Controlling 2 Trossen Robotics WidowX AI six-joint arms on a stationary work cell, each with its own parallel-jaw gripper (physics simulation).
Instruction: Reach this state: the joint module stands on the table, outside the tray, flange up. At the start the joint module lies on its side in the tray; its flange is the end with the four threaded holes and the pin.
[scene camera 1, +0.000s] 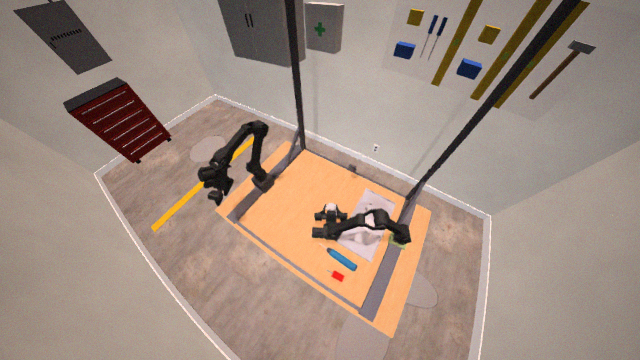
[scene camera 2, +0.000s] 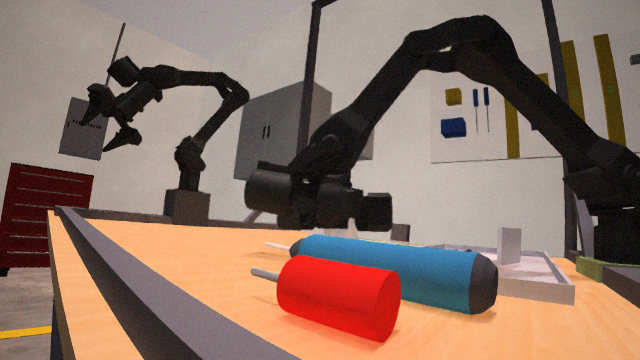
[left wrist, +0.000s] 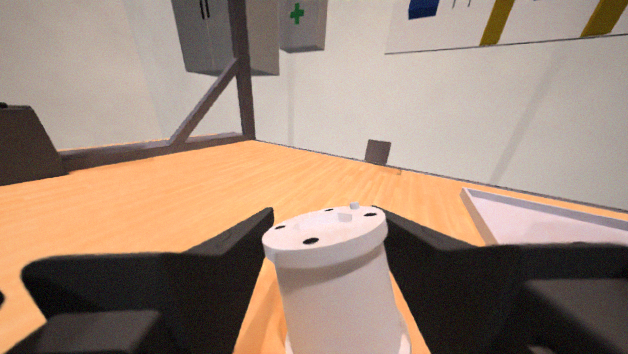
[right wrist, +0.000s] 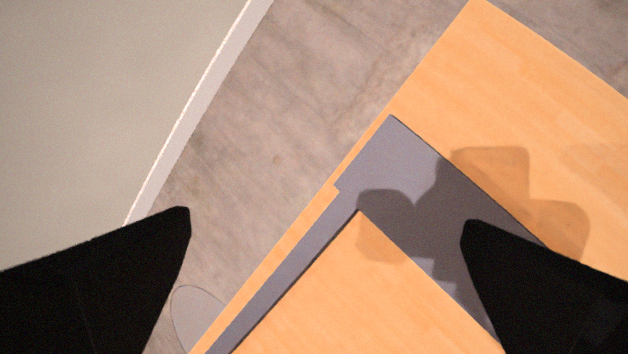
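Pixels of known places: left gripper, between the fingertips: (scene camera 1: 330, 204) (left wrist: 321, 212); right gripper, between the fingertips: (scene camera 1: 222, 200) (scene camera 2: 92, 139) (right wrist: 329, 227); left arm's base, origin of its link: (scene camera 1: 399, 238) (scene camera 2: 628, 262); right arm's base, origin of its link: (scene camera 1: 261, 177).
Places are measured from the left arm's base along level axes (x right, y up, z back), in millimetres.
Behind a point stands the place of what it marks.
The white joint module (scene camera 1: 330, 207) {x -12, y 37, z -437 mm} (left wrist: 340, 300) {x -39, y 37, z -419 mm} is between the fingers of my left gripper (scene camera 1: 330, 215) {x 8, y 38, z -444 mm} (left wrist: 321, 212) {x 8, y 38, z -444 mm}, which is shut on it. In the left wrist view its flange, with the dark holes and the small pin, faces up; the body looks close to upright. It is over the table, outside the tray (scene camera 1: 369, 192) {x 229, y -18, z -252 mm} (scene camera 2: 537, 292) {x -192, y -15, z -137 mm} (left wrist: 477, 215) {x 160, y -11, z -293 mm}, to the tray's left. Whether its base touches the table is hidden. In scene camera 2 the arm hides most of it. My right gripper (scene camera 1: 222, 193) {x -302, y 165, z -961 mm} (scene camera 2: 93, 137) {x -302, y 165, z -961 mm} (right wrist: 329, 227) {x -302, y 165, z -961 mm} is open and empty, high beyond the table's left edge.
A blue cylindrical tool (scene camera 1: 342, 259) {x -249, y 18, z -259 mm} (scene camera 2: 390, 270) {x -270, y 1, z -240 mm} and a red cylinder (scene camera 1: 338, 276) {x -334, y 11, z -245 mm} (scene camera 2: 340, 297) {x -349, y -1, z -236 mm} with a thin shaft lie near the front of the table. A white upright piece (scene camera 2: 509, 246) {x -25, y 12, z -151 mm} stands at the tray. Grey frame rails (scene camera 1: 382, 285) {x -279, y -3, z -21 mm} run along the table edges.
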